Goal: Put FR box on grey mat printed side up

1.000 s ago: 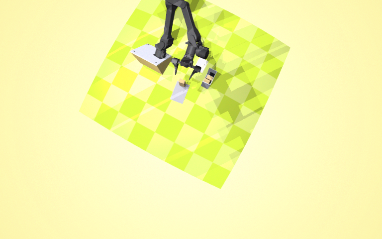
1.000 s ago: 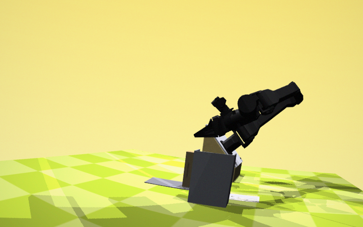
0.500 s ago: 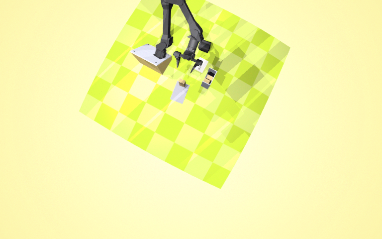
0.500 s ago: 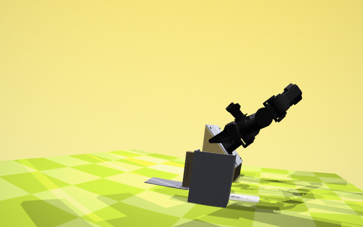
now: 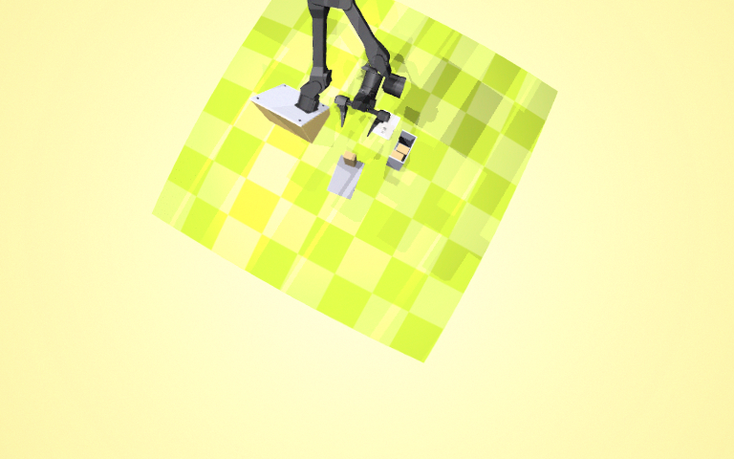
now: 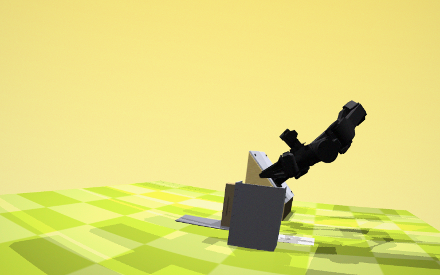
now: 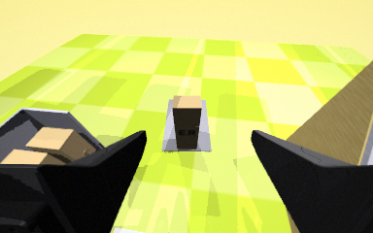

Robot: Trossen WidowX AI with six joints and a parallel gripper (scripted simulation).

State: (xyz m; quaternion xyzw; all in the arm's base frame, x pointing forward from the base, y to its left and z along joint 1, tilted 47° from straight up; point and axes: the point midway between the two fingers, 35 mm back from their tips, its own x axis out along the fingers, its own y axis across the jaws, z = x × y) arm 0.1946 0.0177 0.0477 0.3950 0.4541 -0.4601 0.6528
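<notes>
Right now the grey mat is 40 mm ahead of my gripper tip, 130 mm to the right of it and 150 mm below it. The rest, counted from my gripper tip: thin white slab (50 mm ahead, 140 mm to the left, 150 mm below).
</notes>
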